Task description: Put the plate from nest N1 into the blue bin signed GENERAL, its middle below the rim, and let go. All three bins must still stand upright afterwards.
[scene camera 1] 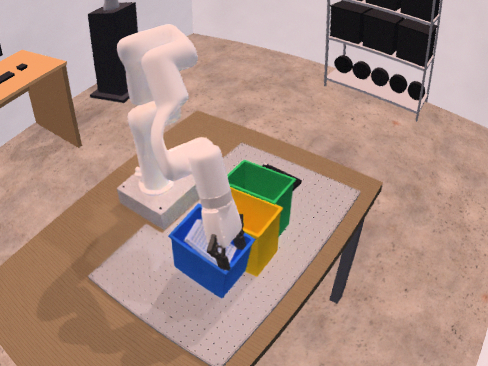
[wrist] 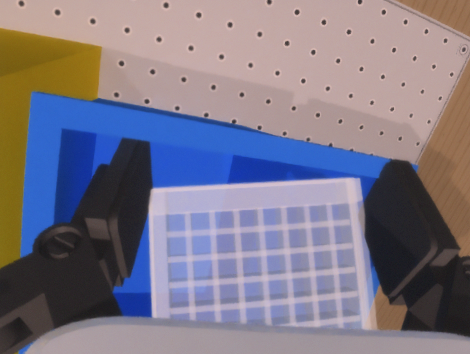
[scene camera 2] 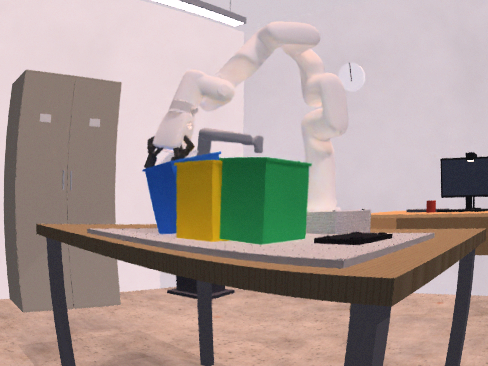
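Where they show: gripper, fingertip midpoint: (scene camera 1: 233, 258) (wrist: 265, 175) (scene camera 2: 159, 171); arm's base at its link origin: (scene camera 1: 156, 183) (scene camera 2: 320, 211).
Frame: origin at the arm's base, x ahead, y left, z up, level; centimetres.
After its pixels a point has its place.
Observation:
My gripper (scene camera 1: 232, 255) @[x 41.8, y -27.4, z 10.6 cm] (scene camera 2: 162, 160) @[x 41.8, y -27.4, z 10.6 cm] (wrist: 265, 175) @[x 41.8, y -27.4, z 10.6 cm] is shut on a clear, pale gridded plate (scene camera 1: 196, 240) @[x 33.1, y -29.6, z 15.9 cm] (wrist: 260, 260) @[x 38.9, y -27.2, z 11.9 cm], one finger at each side. The plate is tilted and partly inside the mouth of the blue bin (scene camera 1: 202, 272) @[x 34.0, y -30.4, z 4.2 cm] (scene camera 2: 161, 200) @[x 41.4, y -27.0, z 3.1 cm] (wrist: 200, 125) @[x 44.1, y -24.8, z 12.3 cm]. How deep its middle lies against the rim is hard to tell. The blue bin leans away from the yellow bin in scene camera 2, its rim sloping down to the left. In the wrist view the right finger overlaps the bin's rim corner; contact cannot be told. The GENERAL sign does not show.
The yellow bin (scene camera 1: 265, 250) @[x 45.5, y -14.5, z 1.9 cm] (scene camera 2: 199, 200) @[x 46.0, y -10.8, z 3.2 cm] (wrist: 55, 75) @[x 44.1, y -18.6, z 4.6 cm] stands upright beside the blue one, with the green bin (scene camera 1: 286, 210) @[x 45.4, y 2.6, z 2.3 cm] (scene camera 2: 265, 200) @[x 45.4, y 5.7, z 3.2 cm] beyond it. A black flat object (scene camera 1: 295, 181) (scene camera 2: 352, 238) lies past the green bin on the perforated board (scene camera 1: 320, 210) @[x 53.7, y 15.2, z -6.0 cm] (scene camera 2: 280, 251) @[x 57.0, y 15.3, z -5.8 cm] (wrist: 240, 45) @[x 45.6, y -29.5, z -5.9 cm].

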